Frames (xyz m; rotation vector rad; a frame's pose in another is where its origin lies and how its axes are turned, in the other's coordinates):
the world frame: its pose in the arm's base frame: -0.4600 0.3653 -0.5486 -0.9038 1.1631 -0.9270
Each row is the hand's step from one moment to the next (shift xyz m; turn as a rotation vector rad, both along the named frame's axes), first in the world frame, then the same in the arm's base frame.
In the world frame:
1: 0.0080 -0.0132 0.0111 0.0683 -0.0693 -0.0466
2: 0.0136 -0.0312 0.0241 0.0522 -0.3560 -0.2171
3: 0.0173 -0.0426 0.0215 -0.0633 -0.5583 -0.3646
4: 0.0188 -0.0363 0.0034 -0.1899 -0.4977 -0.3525
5: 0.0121 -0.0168 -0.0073 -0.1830 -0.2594 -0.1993
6: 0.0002 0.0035 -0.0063 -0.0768 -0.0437 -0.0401
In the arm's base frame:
1: 0.0105 -0.0110 0.0114 -0.0440 -0.0925 0.0338
2: 0.0219 -0.0214 0.0283 -0.2480 -0.1951 0.2775
3: 0.0186 -0.0291 0.0372 -0.4339 -0.1732 0.4799
4: 0.0018 -0.0300 0.0279 -0.4334 -0.0328 0.4681
5: -0.0074 -0.0179 0.0103 -0.2535 0.0596 0.2696
6: -0.0057 0.0004 -0.0043 -0.0558 0.0522 0.0598

